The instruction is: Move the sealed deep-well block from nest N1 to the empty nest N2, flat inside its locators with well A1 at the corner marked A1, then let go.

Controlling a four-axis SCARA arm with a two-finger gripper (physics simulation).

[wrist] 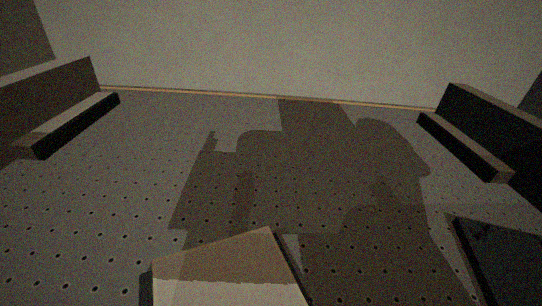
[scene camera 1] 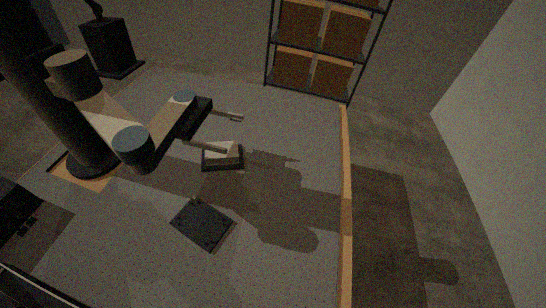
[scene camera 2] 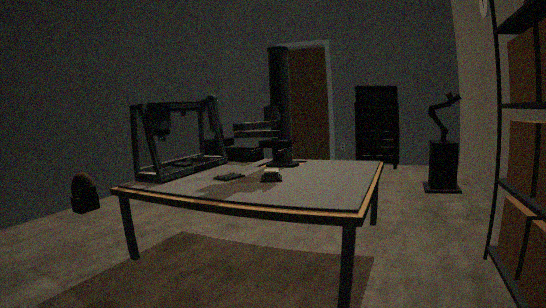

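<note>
The pale sealed block sits in the dark nest N1. The dark flat nest N2 holds no block; its A1 mark is not readable. My gripper is open wide with nothing between its fingers. In scene camera 1 one finger overlaps the block in view and the other is beyond it. In the wrist view the block is low between the two fingers, with its near part cut off. The fingers cannot be made out in scene camera 2.
The arm's column stands at the table's back. A gantry frame stands at the left in scene camera 2. A shelf rack with boxes is beyond the table. The arm's shadow falls across the perforated top.
</note>
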